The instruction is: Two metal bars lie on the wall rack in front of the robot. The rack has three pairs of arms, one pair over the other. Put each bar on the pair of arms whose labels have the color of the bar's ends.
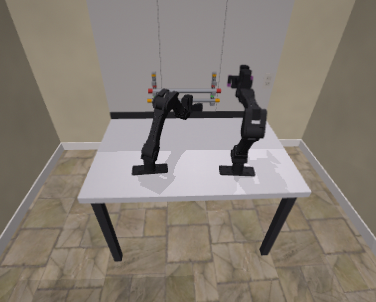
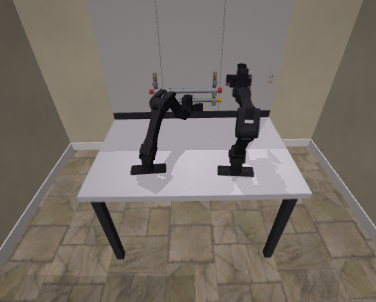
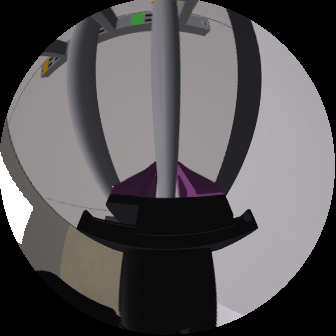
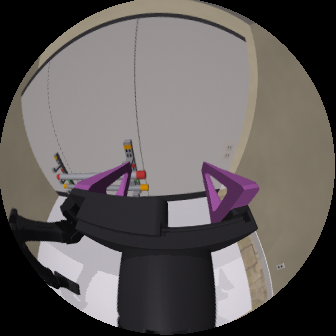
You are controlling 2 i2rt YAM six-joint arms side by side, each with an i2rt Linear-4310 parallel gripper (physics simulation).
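Frame: origin at the left arm's base, x ahead, y left, z up, level; millimetres.
Where they show: left gripper, fingertip midpoint: (image 3: 166, 165); right gripper, fingertip midpoint: (image 4: 166, 165); left arm's base, link origin: (image 1: 150, 169) (image 2: 148, 169); right arm's base, link origin: (image 1: 236, 171) (image 2: 235, 171).
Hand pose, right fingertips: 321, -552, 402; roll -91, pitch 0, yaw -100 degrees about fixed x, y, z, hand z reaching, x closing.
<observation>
Each offset is from my right fingertips to the top centre of the thing, as dx, dy, dz. Level surfaces: height alone.
The wall rack @(+184, +96, -40) (image 1: 214, 80) (image 2: 215, 80) (image 3: 196, 25) (image 4: 128, 143) has orange labels at the top, red in the middle and green at the bottom. The red-ended bar @(+193, +297, -145) (image 1: 195, 90) (image 2: 195, 90) (image 3: 81, 75) (image 4: 141, 174) lies level at the middle arms. The orange-ended bar @(+204, +303, -225) (image 1: 212, 100) (image 2: 212, 100) (image 3: 165, 90) (image 4: 144, 187) is below it, at the bottom green-labelled arms. My left gripper (image 3: 166, 165) is shut on the orange-ended bar near its middle; its fingertips are partly hidden by the bar. My right gripper (image 1: 240, 81) (image 2: 239, 80) (image 4: 166, 165) is open and empty, right of the rack.
The white table @(dz -402) (image 1: 200, 185) (image 2: 200, 185) carries both arm bases. A dark strip (image 1: 135, 115) (image 2: 135, 116) (image 3: 248, 75) runs along the wall below the rack. Two thin chains (image 1: 159, 40) (image 1: 224, 40) hang down to the rack. The left arm reaches up in front of the rack's left part.
</observation>
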